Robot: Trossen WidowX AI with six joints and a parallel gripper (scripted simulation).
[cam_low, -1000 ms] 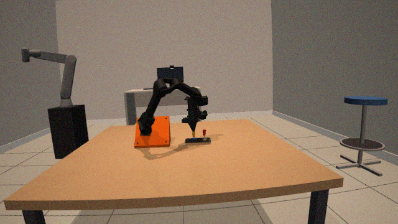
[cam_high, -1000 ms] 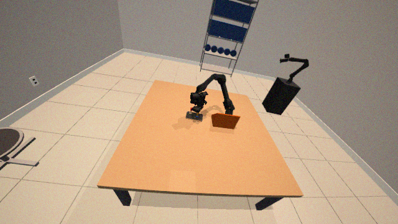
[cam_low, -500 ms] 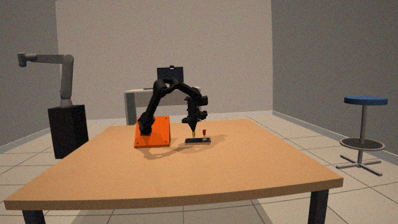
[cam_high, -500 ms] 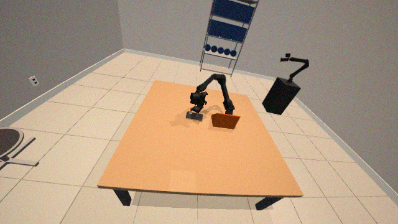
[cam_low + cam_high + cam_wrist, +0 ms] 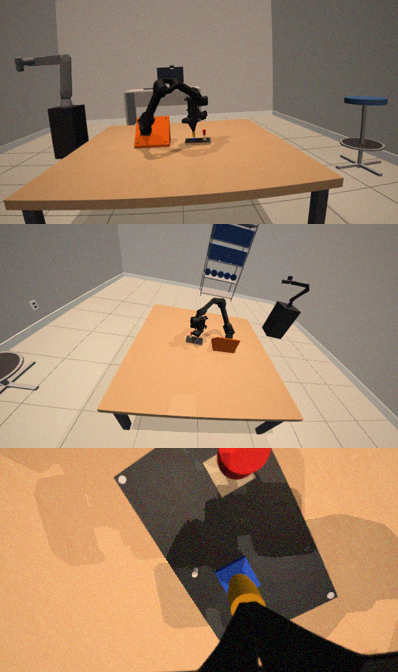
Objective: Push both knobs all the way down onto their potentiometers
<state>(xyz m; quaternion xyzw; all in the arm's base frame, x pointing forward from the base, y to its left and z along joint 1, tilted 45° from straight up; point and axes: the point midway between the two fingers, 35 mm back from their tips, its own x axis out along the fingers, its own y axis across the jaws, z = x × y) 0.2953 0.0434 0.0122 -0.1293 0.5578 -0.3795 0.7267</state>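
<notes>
My gripper tip is 2 cm above the yellow knob. The rest, counted from my gripper tip: red knob 7 cm ahead, 3 cm to the right.
</notes>
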